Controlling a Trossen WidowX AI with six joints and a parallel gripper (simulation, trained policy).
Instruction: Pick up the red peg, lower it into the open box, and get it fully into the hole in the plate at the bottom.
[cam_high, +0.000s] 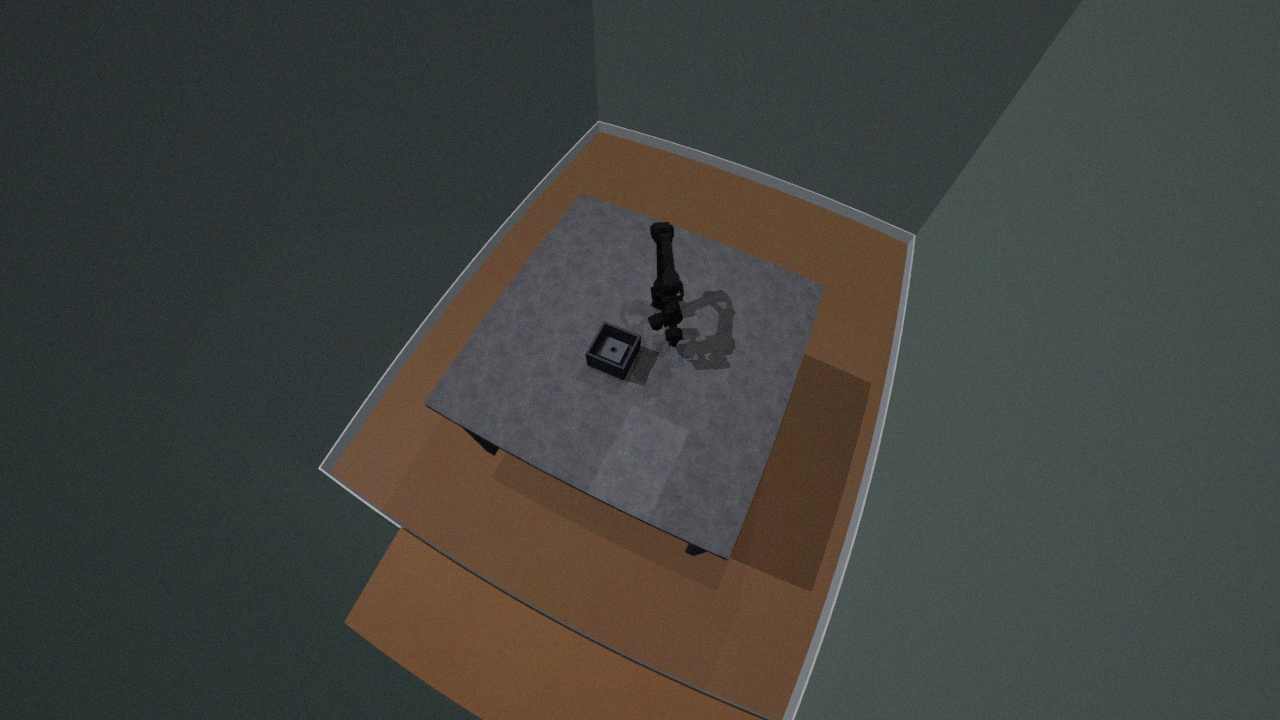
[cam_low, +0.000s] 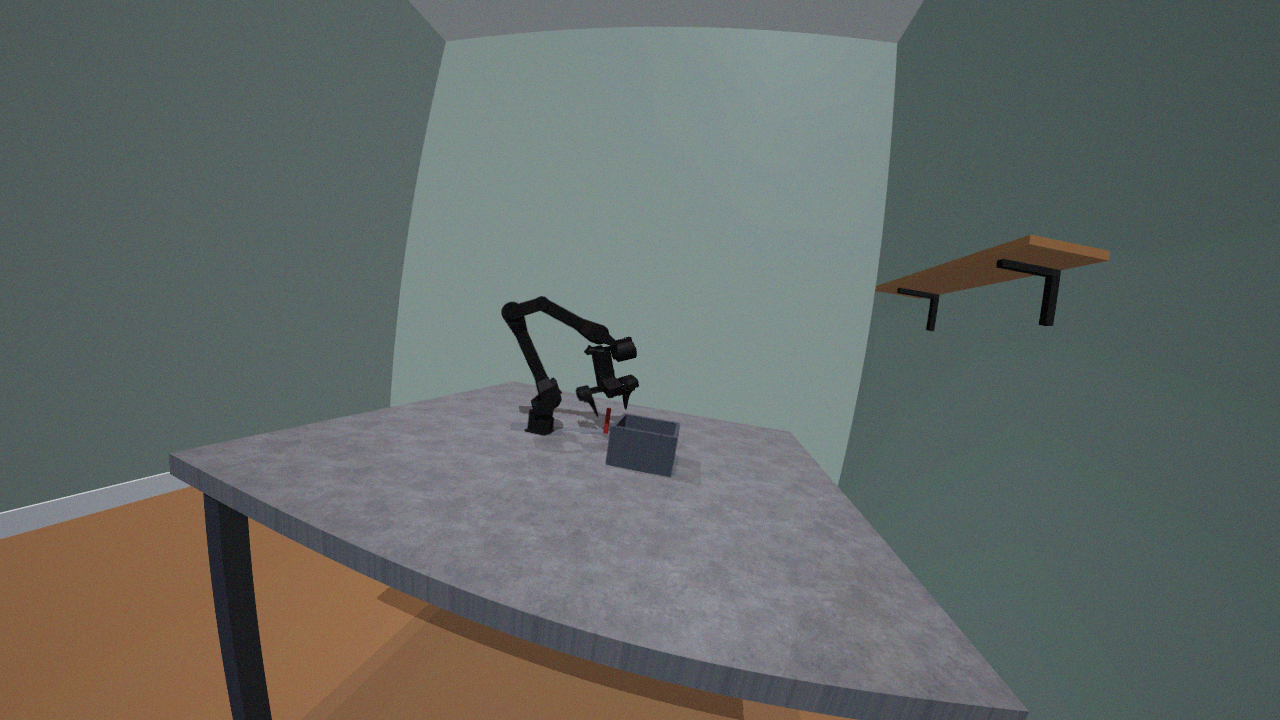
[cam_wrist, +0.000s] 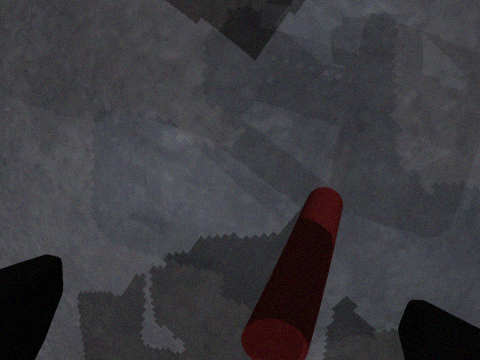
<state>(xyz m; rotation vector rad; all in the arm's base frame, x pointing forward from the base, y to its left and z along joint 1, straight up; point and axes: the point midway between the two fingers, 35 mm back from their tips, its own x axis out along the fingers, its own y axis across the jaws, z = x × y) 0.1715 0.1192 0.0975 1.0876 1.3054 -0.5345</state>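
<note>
The red peg lies 1 cm behind my gripper tip, 1 cm to the right of it and 3 cm below it. From my gripper tip the other things lie so: light plate 14 cm ahead, 19 cm to the right, 2 cm below; dark box 14 cm ahead, 19 cm to the right, 4 cm below.
</note>
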